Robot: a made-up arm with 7 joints. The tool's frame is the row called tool. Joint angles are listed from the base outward.
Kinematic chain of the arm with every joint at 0, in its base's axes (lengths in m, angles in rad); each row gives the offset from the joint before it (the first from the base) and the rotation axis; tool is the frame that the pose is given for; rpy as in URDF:
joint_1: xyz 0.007 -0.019 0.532 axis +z
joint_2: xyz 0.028 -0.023 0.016 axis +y
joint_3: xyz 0 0.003 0.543 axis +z
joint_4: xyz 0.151 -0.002 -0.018 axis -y
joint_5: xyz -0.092 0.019 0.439 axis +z
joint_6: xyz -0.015 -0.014 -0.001 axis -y
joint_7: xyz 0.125 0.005 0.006 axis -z
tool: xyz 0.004 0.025 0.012 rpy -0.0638 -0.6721 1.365
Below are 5 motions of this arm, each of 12 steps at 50 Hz.
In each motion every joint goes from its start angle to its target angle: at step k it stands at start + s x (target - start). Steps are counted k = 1, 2, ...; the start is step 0. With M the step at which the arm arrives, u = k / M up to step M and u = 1 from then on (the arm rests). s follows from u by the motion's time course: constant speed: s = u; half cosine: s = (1 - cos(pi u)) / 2; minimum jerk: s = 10 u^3 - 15 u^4 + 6 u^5.
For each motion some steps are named. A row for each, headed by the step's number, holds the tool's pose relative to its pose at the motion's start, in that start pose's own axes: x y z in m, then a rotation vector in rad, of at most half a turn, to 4 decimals.
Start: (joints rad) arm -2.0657 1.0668 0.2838 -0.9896 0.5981 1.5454 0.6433
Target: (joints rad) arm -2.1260 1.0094 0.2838 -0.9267 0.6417 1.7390 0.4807
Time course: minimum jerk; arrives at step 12
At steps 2, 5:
2: 0.0024 0.0014 0.0047 -0.0004 -0.0106 0.0089
5: 0.0224 0.0147 0.0460 -0.0060 -0.1021 0.0877

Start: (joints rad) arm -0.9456 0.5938 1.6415 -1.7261 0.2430 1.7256 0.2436
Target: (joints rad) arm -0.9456 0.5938 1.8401 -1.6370 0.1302 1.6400 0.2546
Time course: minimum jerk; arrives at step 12
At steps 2, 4, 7, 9, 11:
2: 0.0039 0.0031 -0.0028 0.0047 0.0038 0.0065
4: 0.0227 0.0187 -0.0162 0.0273 0.0223 0.0385
7: 0.0681 0.0622 -0.0480 0.0810 0.0680 0.1204
9: 0.0914 0.0881 -0.0639 0.1082 0.0922 0.1654
11: 0.1005 0.0989 -0.0701 0.1187 0.1018 0.1837

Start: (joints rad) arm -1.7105 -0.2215 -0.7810 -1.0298 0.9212 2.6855 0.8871
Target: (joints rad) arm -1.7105 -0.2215 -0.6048 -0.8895 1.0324 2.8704 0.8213
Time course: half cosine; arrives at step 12
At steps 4, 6, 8, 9, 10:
4: 0.0049 0.0212 0.0057 0.0275 -0.0618 -0.0372
6: 0.0099 0.0412 0.0126 0.0507 -0.1228 -0.0768
8: 0.0150 0.0598 0.0203 0.0694 -0.1826 -0.1186
9: 0.0171 0.0672 0.0238 0.0759 -0.2070 -0.1366
10: 0.0188 0.0727 0.0266 0.0804 -0.2255 -0.1507

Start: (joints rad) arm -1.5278 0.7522 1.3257 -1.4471 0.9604 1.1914 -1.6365
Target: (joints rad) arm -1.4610 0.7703 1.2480 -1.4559 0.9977 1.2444 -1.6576
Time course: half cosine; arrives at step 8
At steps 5, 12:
5: -0.0140 0.0287 0.0242 -0.0459 0.0244 0.0155
12: -0.0205 0.0418 0.0345 -0.0663 0.0360 0.0212

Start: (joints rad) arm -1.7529 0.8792 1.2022 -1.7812 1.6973 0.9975 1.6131
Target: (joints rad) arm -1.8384 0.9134 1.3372 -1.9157 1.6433 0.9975 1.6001
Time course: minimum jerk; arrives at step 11
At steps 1, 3, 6, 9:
1: -0.0001 -0.0003 -0.0002 -0.0002 0.0006 -0.0004
3: -0.0027 -0.0066 -0.0044 -0.0045 0.0117 -0.0083
6: -0.0142 -0.0297 -0.0206 -0.0228 0.0535 -0.0356
9: -0.0257 -0.0483 -0.0345 -0.0405 0.0880 -0.0554

